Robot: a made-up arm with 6 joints.
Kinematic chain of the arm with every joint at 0, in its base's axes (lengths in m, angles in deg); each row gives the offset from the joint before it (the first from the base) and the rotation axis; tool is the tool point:
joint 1: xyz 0 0 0.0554 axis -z
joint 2: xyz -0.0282 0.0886 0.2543 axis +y
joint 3: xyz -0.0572 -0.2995 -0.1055 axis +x
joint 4: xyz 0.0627 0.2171 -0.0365 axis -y
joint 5: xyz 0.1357 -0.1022 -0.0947 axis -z
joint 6: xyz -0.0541 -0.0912 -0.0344 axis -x
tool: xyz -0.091 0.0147 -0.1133
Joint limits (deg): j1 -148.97..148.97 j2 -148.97..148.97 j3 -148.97..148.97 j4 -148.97..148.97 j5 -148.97..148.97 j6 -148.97..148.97
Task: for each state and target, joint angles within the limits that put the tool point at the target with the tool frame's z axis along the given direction. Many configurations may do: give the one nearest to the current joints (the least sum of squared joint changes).
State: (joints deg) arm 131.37 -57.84 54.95 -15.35 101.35 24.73
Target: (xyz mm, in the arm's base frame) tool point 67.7 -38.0 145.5 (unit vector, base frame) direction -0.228 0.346 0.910
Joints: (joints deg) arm 124.54 -61.13 55.54 -22.12 58.90 29.89
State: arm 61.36 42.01 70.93 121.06 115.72 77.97
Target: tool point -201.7 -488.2 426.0 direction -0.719 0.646 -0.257
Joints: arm 31.90 38.99 109.24 135.81 148.97 70.83
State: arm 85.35 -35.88 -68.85 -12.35 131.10 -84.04
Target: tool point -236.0 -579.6 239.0 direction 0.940 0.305 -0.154
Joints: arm 54.65 -59.76 -87.33 -24.23 135.78 -31.65
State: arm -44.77 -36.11 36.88 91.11 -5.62 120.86
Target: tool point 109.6 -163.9 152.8 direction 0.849 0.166 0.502
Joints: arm -37.41 12.00 73.34 128.36 3.26 148.97
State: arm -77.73 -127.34 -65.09 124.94 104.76 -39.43
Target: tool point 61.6 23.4 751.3 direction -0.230 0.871 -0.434
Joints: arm -120.55 -146.81 -94.44 94.41 129.01 -11.92
